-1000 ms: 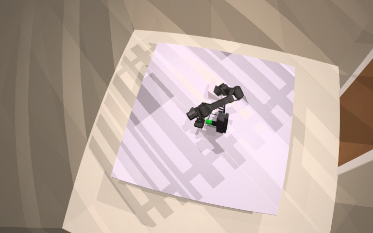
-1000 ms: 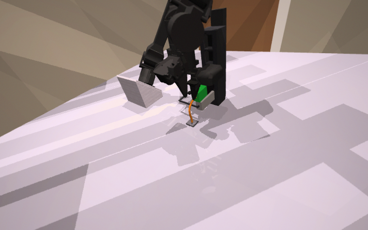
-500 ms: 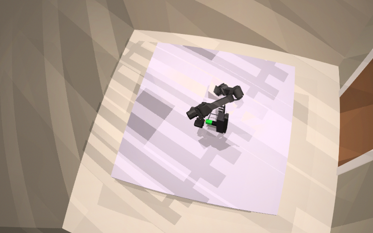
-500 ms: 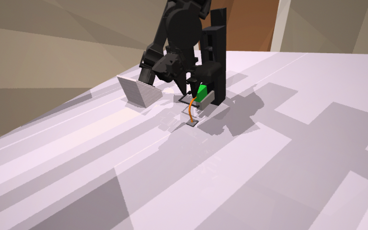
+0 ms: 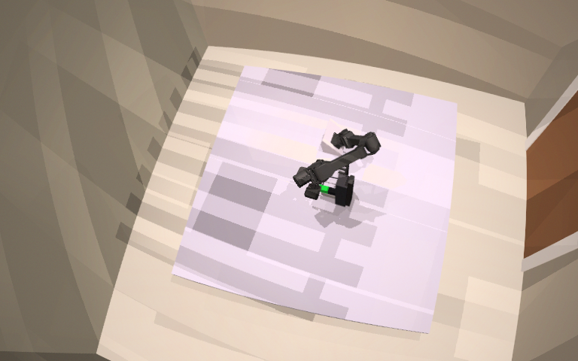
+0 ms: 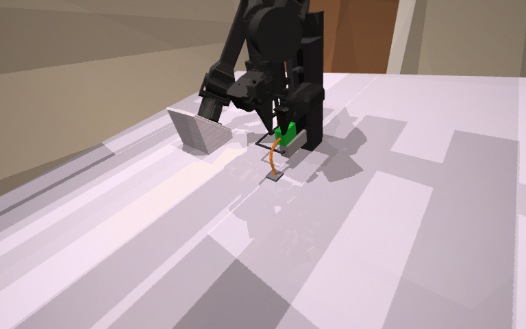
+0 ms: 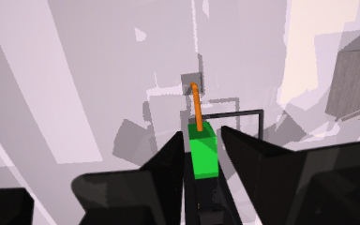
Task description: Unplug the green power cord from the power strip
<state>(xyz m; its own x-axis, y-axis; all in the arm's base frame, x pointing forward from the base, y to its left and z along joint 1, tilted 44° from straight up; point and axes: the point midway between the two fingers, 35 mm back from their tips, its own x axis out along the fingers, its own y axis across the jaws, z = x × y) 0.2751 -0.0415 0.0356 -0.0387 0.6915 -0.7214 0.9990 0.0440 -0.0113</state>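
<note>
The green plug is 5 cm to the left of my gripper tip, 1 cm below it and 1 cm behind it.
</note>
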